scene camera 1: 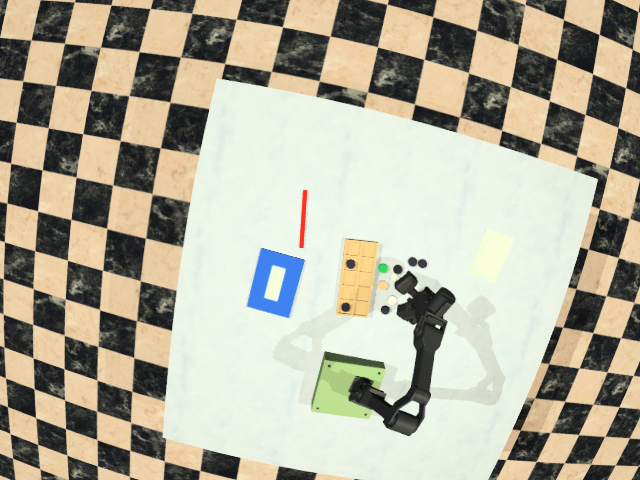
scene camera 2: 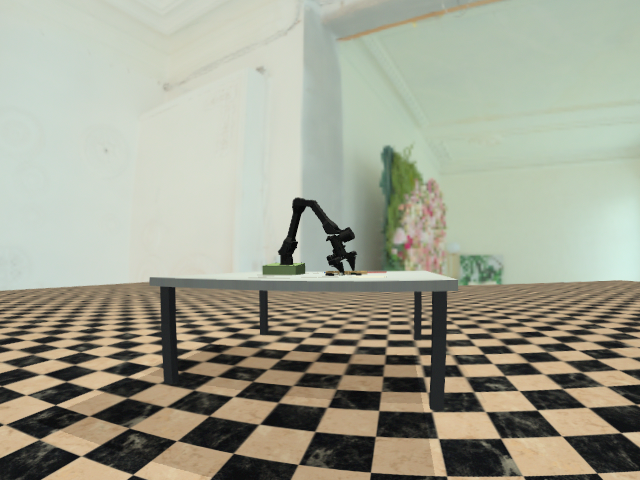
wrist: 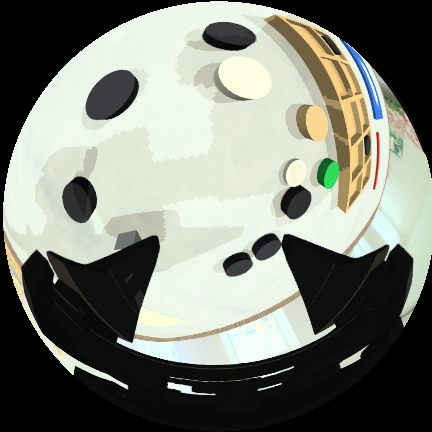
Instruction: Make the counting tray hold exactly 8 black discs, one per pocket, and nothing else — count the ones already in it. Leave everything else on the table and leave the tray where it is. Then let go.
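The wooden counting tray point(scene camera 1: 364, 279) point(wrist: 312, 75) has two rows of pockets. One black disc point(scene camera 1: 350, 264) point(wrist: 368, 145) sits in a pocket towards its upper end in the first scene view, and another black disc point(scene camera 1: 345, 306) point(wrist: 330, 44) in a lower-end pocket of the same row. Loose black discs lie on the table: one point(scene camera 1: 397, 269) point(wrist: 296, 202) near the green disc, a close pair point(scene camera 1: 412, 261) point(scene camera 1: 422, 263) point(wrist: 266, 246) point(wrist: 237, 264), one point(scene camera 1: 385, 310) point(wrist: 229, 36), and two more point(wrist: 112, 94) point(wrist: 80, 199) in the wrist view. My gripper point(scene camera 1: 404, 297) point(scene camera 2: 347, 271) point(wrist: 221, 241) is open and empty, low above the table beside the discs.
Near the tray lie a green disc point(scene camera 1: 382, 268) point(wrist: 328, 173), a tan disc point(scene camera 1: 382, 285) point(wrist: 313, 123) and cream discs point(scene camera 1: 392, 300) point(wrist: 245, 78) point(wrist: 295, 173). A grey block point(wrist: 128, 240) is partly behind one finger. A blue frame point(scene camera 1: 256, 284), red bar point(scene camera 1: 303, 219) and yellow sheet point(scene camera 1: 491, 255) lie farther off.
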